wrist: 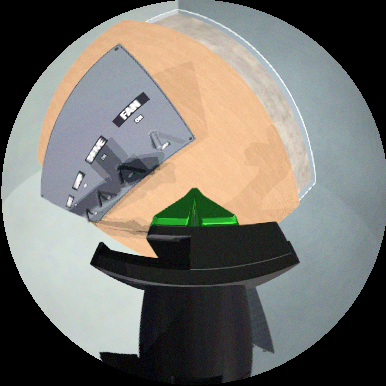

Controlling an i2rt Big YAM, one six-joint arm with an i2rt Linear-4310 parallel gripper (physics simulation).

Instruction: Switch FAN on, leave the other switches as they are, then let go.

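Places are measured from the arm's base along level axes (x ahead, y left, z up), in metres.
Pixels of known places: gripper, between the fingertips: (193, 191).
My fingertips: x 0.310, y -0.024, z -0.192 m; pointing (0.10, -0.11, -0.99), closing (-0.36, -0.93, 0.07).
Behind a point stands the place of what it marks.
The grey switch panel (90, 115) @(y 0.106, x 0.501, z -0.269 m) lies in the upper left of the wrist view. The FAN label (131, 109) @(y 0.032, x 0.464, z -0.295 m) is near its right part, with a small ON label (139, 119) @(y 0.030, x 0.441, z -0.307 m) beneath. The FAN switch lever (156, 140) @(y 0.015, x 0.385, z -0.300 m) is a thin grey toggle near the panel's lower right edge; its exact setting is hard to tell. Other levers (131, 172) @(y 0.124, x 0.348, z -0.345 m) (105, 196) @(y 0.255, x 0.326, z -0.341 m) stand in a row towards the lower left, in shadow. My gripper (193, 191) @(y -0.024, x 0.310, z -0.192 m) has green fingertips, shut and empty. It shows to the lower right of the panel, apart from the FAN lever in the view.
The panel rests on a light wooden table top (225, 135) @(y -0.153, x 0.331, z -0.422 m). Dark shadows fall over the panel's lower part and the wood. A pale speckled strip (245, 65) with a white outer edge runs beyond the table's right side. Grey-green walls or floor surround it.
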